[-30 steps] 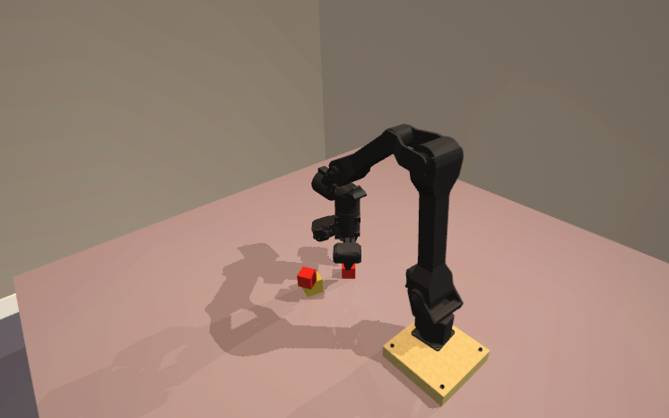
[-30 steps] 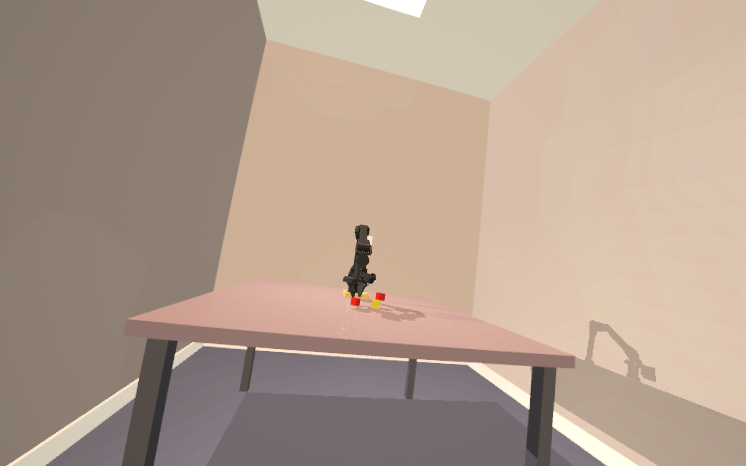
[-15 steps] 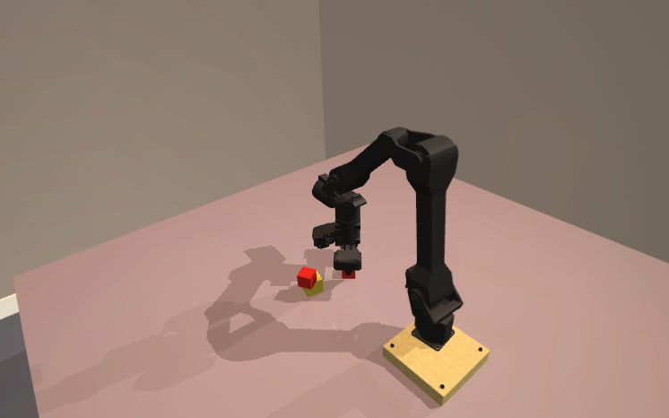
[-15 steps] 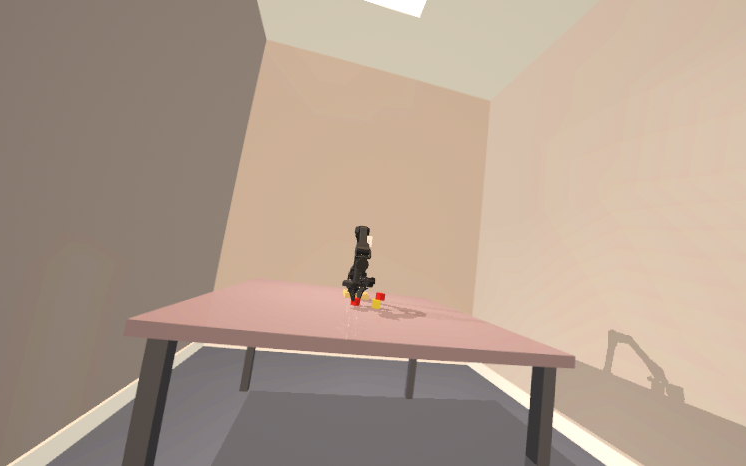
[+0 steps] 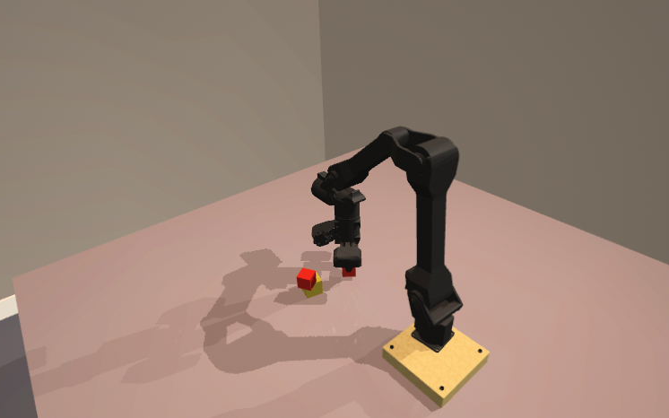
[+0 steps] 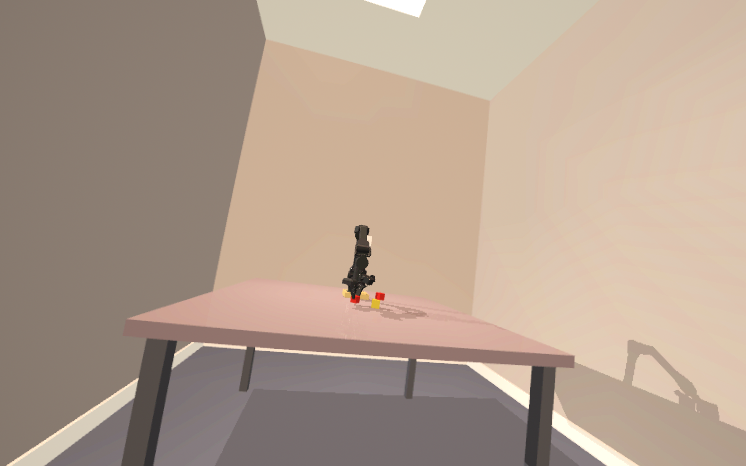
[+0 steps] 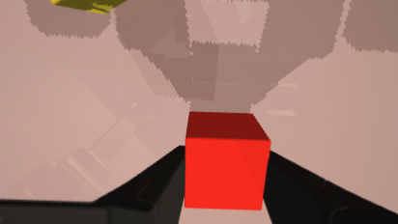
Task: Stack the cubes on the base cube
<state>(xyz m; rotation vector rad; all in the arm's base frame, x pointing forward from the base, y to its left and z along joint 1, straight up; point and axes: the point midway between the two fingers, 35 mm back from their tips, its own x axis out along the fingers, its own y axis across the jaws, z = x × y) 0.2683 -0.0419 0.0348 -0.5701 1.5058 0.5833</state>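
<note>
Right now the yellow base cube is 3 cm ahead of my gripper tip, 10 cm to the left of it and 1 cm below it.
</note>
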